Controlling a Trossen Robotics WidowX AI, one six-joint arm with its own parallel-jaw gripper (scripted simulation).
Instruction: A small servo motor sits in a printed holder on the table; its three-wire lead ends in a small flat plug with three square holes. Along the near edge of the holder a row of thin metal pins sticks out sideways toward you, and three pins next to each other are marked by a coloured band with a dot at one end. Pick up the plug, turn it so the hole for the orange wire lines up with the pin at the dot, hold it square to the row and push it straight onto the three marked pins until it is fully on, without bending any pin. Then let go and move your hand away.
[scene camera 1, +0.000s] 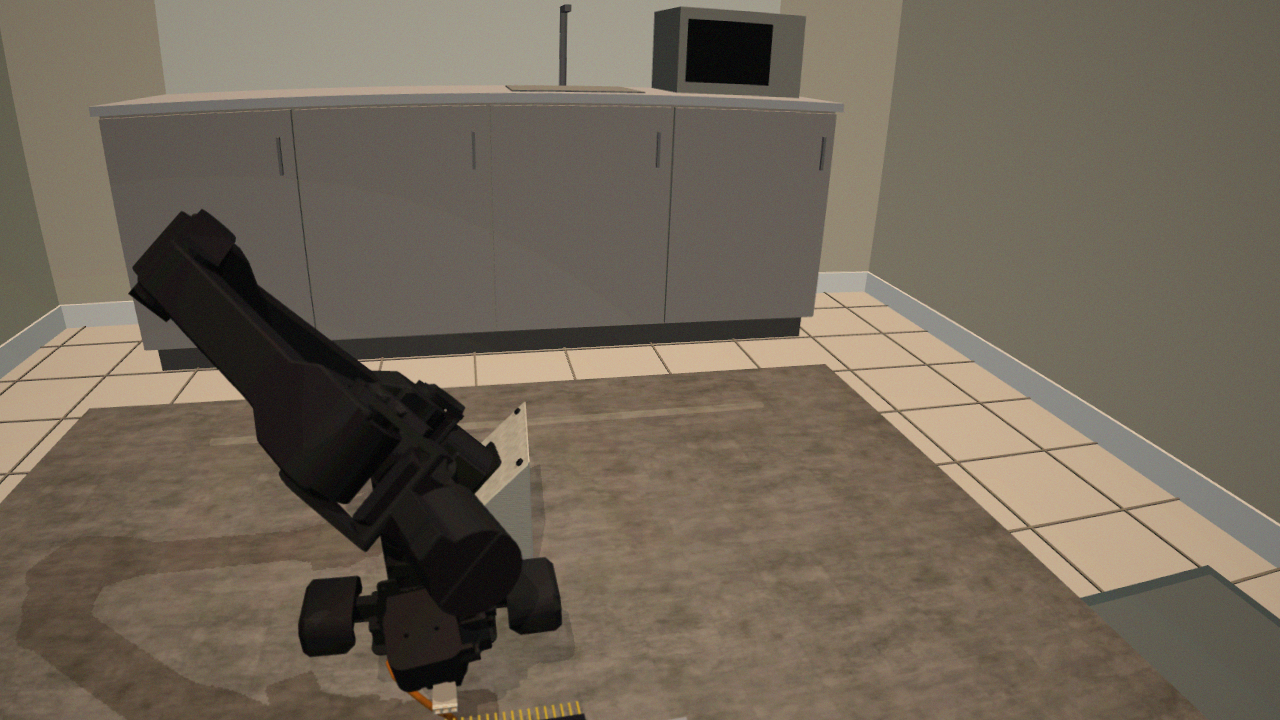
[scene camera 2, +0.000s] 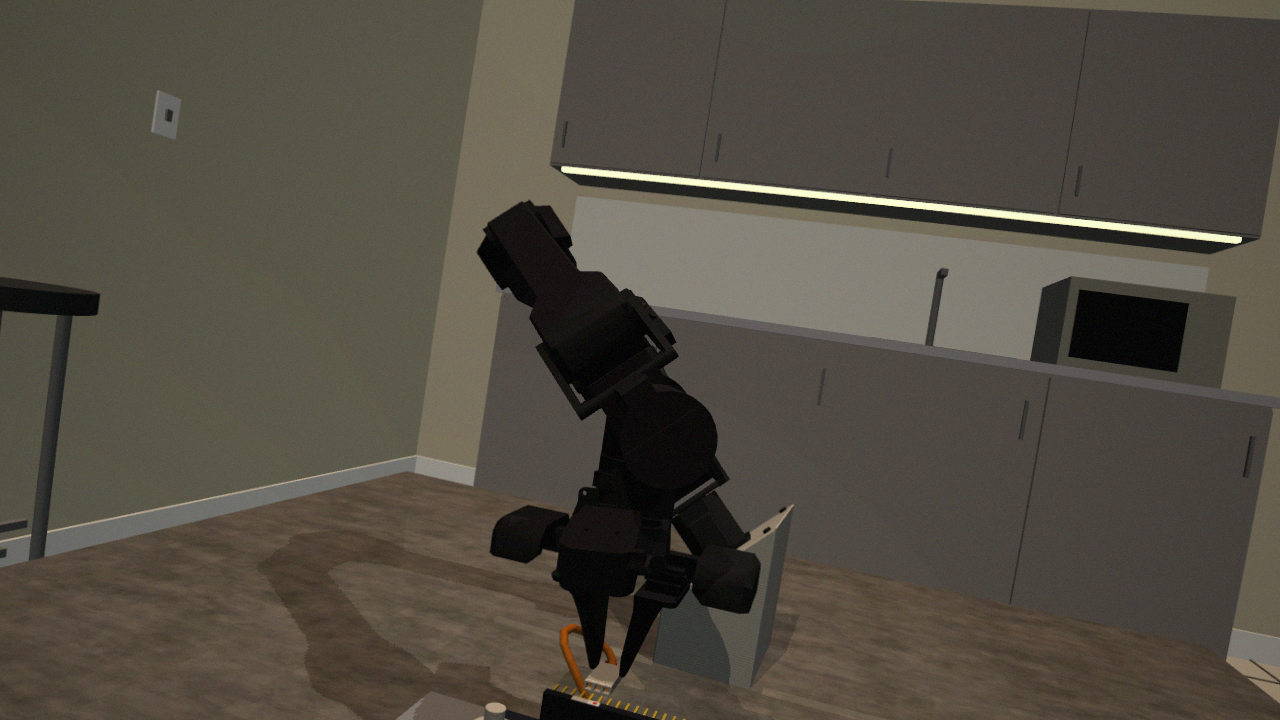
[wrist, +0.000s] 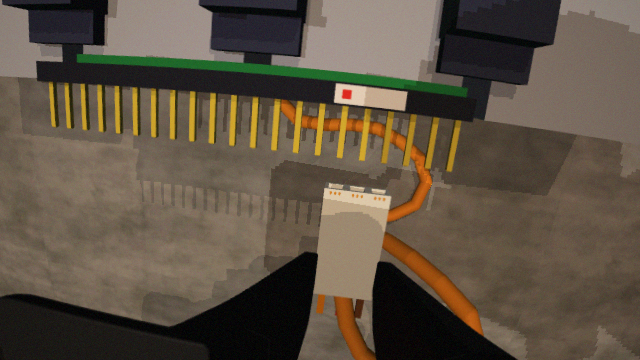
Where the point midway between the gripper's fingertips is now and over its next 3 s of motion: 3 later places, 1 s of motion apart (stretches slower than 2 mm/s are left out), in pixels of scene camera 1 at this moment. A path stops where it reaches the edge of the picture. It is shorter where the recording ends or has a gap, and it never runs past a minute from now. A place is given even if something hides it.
My gripper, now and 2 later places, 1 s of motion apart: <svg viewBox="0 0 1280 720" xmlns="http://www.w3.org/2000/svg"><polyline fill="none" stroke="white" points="444,683 445,703 437,660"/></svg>
